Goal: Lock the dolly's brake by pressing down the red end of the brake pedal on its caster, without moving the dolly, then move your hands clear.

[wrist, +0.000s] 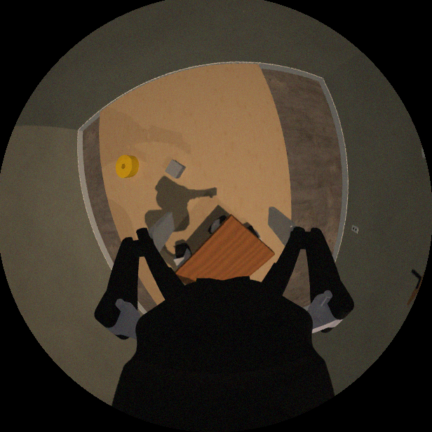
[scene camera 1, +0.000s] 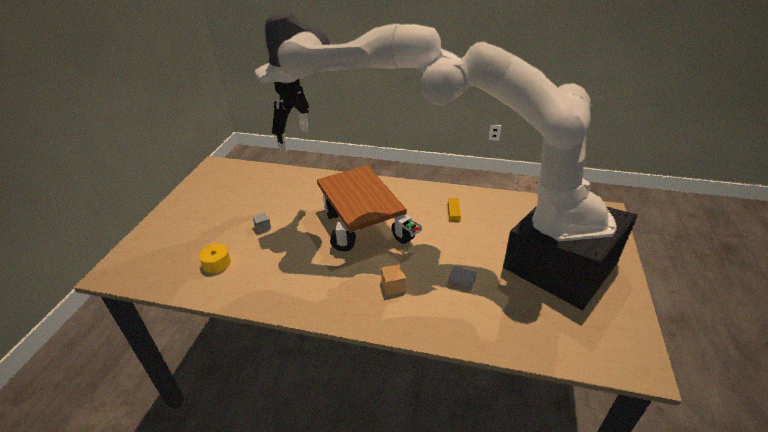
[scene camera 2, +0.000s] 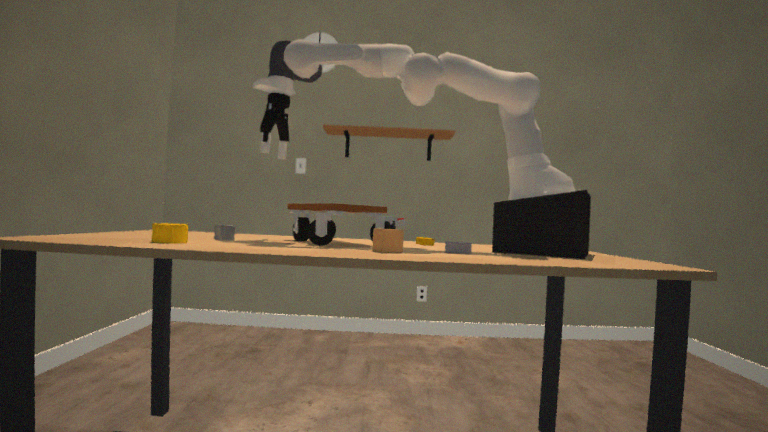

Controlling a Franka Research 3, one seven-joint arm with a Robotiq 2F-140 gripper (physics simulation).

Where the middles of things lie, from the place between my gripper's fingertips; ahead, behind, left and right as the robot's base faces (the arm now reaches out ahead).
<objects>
The dolly (scene camera 1: 358, 196) lies 250 mm behind my hand, 220 mm below it and 40 mm to the left of it. Round my hand: yellow cylinder (scene camera 1: 214, 258): 320 mm to the left, 260 mm below, 190 mm ahead; wooden block (scene camera 2: 384, 240): 390 mm behind, 330 mm to the left, 260 mm below.
</objects>
